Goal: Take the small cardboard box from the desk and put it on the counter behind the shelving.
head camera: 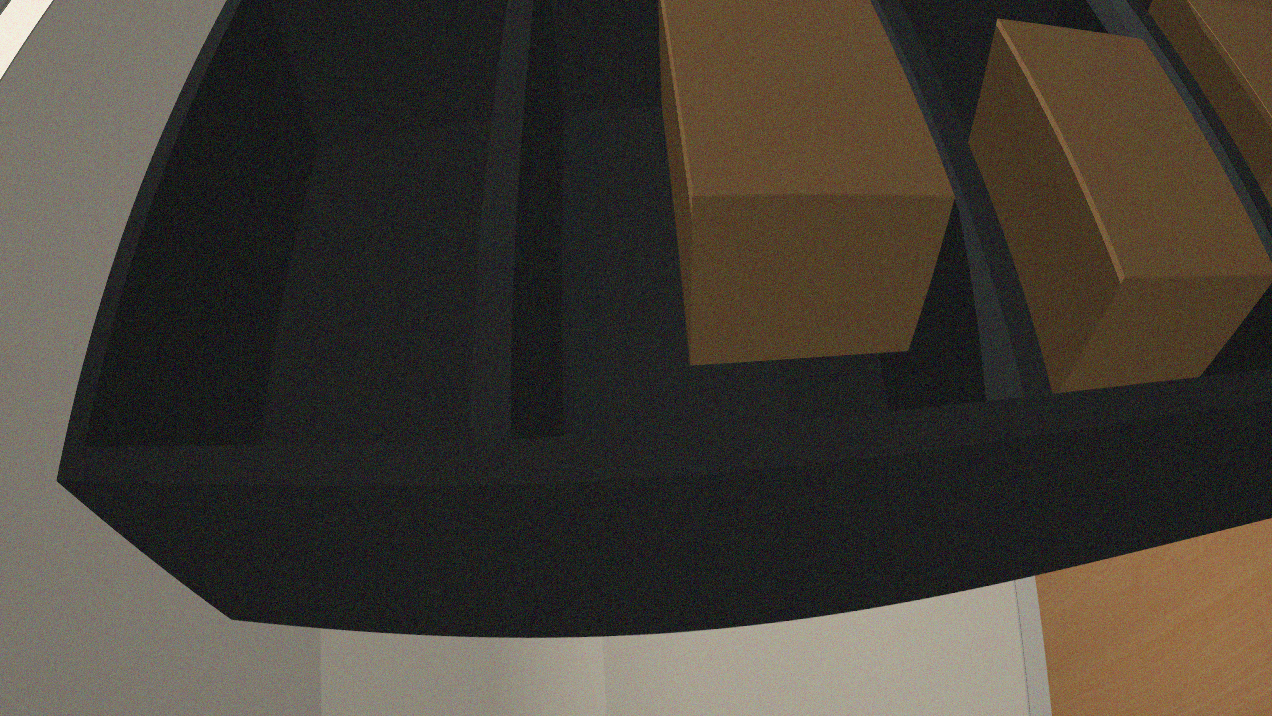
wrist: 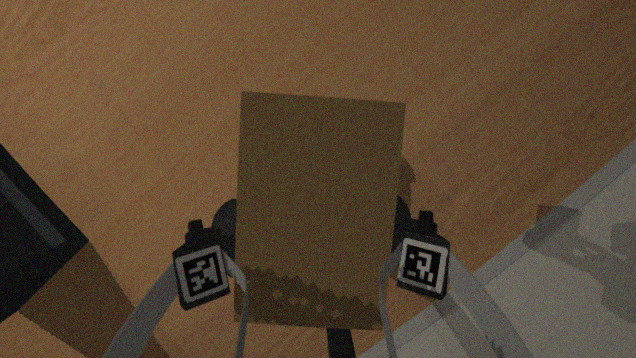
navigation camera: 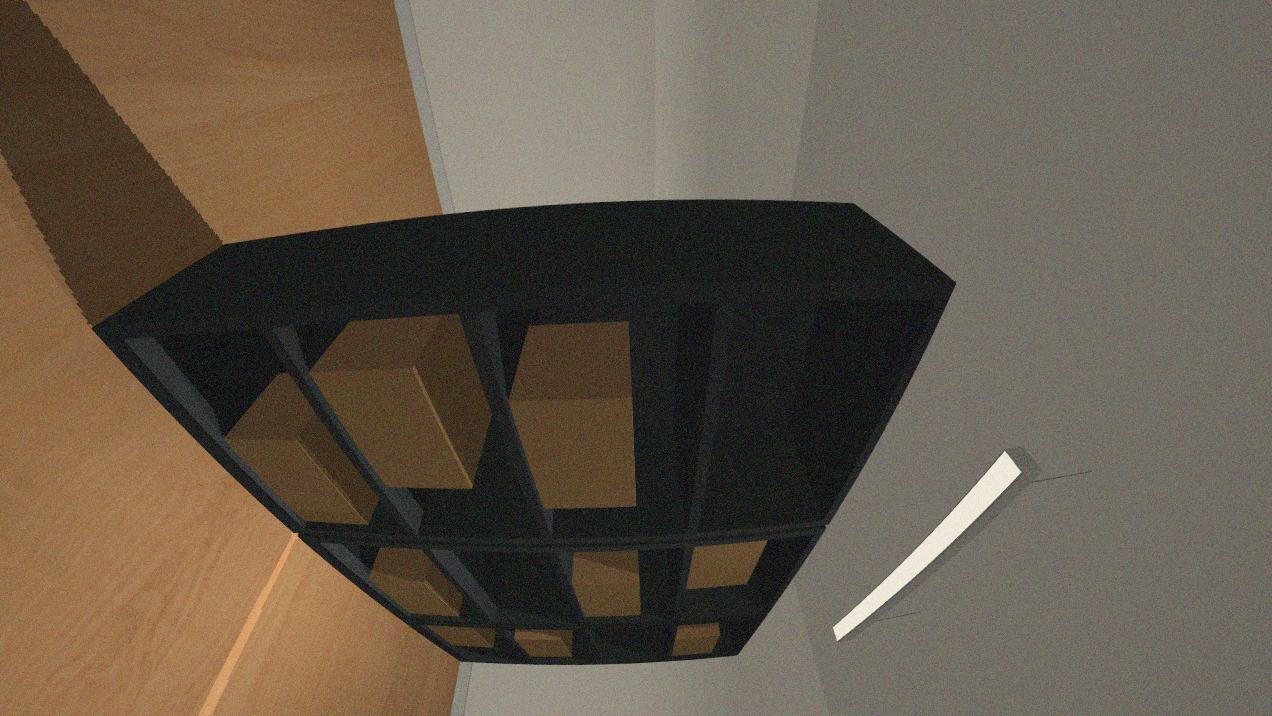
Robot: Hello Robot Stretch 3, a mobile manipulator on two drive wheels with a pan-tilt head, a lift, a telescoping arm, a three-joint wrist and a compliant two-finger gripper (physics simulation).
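Places are measured from the robot's base along level axes (x ahead, y left, z up), in metres.
Pixels of known places: gripper, between the fingertips: [wrist: 310, 222].
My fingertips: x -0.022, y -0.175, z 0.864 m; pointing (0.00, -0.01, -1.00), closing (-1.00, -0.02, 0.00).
Ahead of a thing's pixels: the offset from my fingertips to its top centre. "spot": to the spot under its first point. Level surfaces: height alone.
My gripper [wrist: 310, 222] is shut on the small cardboard box {dx -0.002, dy -0.018, dz +0.059 m} [wrist: 320, 165], with one fingertip pressed to each side of it. The box is a plain brown block in the middle of the wrist view, held above the wooden floor, with shadow marks across its near end. The tall black shelving [head camera: 534, 555] [navigation camera: 551, 257] fills much of the head view and the middle of the navigation view. A dark corner of the shelving [wrist: 30, 270] shows at the left of the wrist view, apart from the box. The counter and the desk do not show in these views.
Brown boxes {spot: dx +1.030, dy +0.042, dz +0.264 m} [head camera: 805, 106] [navigation camera: 578, 453] sit in several shelf compartments. The wooden floor {dz -0.864 m} [head camera: 1157, 640] [navigation camera: 338, 115] [wrist: 325, 45] runs along the shelving. A pale wall [head camera: 801, 662] [navigation camera: 534, 97] stands beyond its end. A long white strip [navigation camera: 930, 542] is at the right of the navigation view.
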